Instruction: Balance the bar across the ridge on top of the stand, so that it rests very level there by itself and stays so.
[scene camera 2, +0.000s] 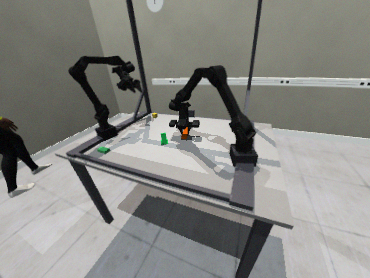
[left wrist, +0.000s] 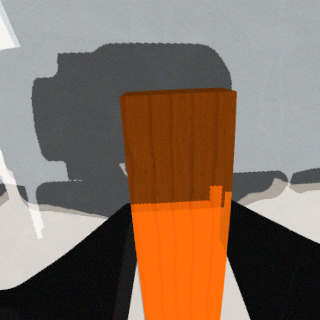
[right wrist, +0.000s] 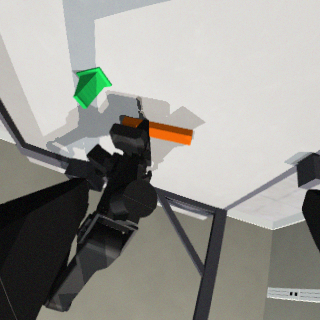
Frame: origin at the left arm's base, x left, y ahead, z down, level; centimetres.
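Seen in the pictures: left gripper, between the fingertips: (scene camera 2: 185, 135) (left wrist: 177, 210) (right wrist: 146, 124); right gripper, between the fingertips: (scene camera 2: 138, 92) (right wrist: 197, 194); left arm's base, origin of its link: (scene camera 2: 243, 149); right arm's base, origin of its link: (scene camera 2: 105, 127).
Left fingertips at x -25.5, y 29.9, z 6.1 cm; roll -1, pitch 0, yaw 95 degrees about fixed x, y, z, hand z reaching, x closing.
Note:
Offsets run from my left fingertips to a thing's top centre.
The orange bar {dx -2.5, dy -0.2, dz -1.7 cm} (scene camera 2: 185, 134) (left wrist: 180, 250) (right wrist: 171, 133) lies on or just above the table; any small gap under it cannot be told. My left gripper (scene camera 2: 185, 131) (left wrist: 177, 210) points down over the bar, with one finger against each of its long sides, and is shut on it. The bar's near part runs out of the left wrist view. The green stand (scene camera 2: 164, 138) (right wrist: 91, 87) stands upright on the table, apart from the bar, with its ridge on top and nothing across it. My right gripper (scene camera 2: 136, 89) is raised high, open and empty, away from both.
A flat green block {dx +18.3, dy +46.6, dz -1.6 cm} (scene camera 2: 103, 149) lies near the table's left front edge. A small yellow block {dx -35.2, dy +30.3, dz -3.3 cm} (scene camera 2: 154, 115) lies at the back left. Dark frame posts (scene camera 2: 137, 55) (right wrist: 212, 250) rise at the table's back edge. The left arm reaches over the table beside the stand.

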